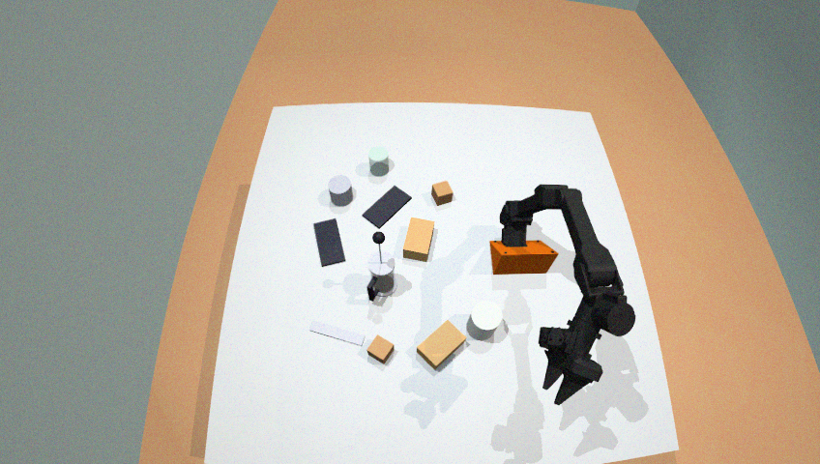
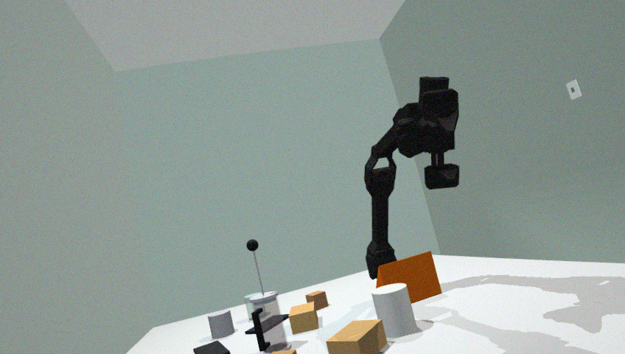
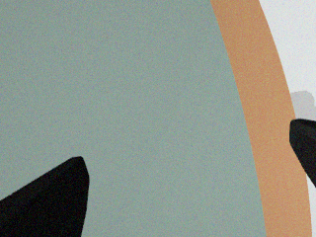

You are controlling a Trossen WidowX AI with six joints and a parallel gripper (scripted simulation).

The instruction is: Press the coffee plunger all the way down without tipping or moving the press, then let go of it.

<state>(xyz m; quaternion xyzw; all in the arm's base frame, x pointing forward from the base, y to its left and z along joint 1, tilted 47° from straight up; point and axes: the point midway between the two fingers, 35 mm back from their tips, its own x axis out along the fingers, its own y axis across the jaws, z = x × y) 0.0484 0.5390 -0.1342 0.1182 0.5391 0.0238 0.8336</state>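
My gripper tip is 330 mm short of the coffee press, 380 mm to the left of it and 200 mm above it. From my gripper tip the other things lie so: white cylinder (60 mm ahead, 260 mm to the right, 280 mm below); white strip (450 mm ahead, 250 mm to the right, 320 mm below); grey cylinder (460 mm ahead, 700 mm to the right, 290 mm below).
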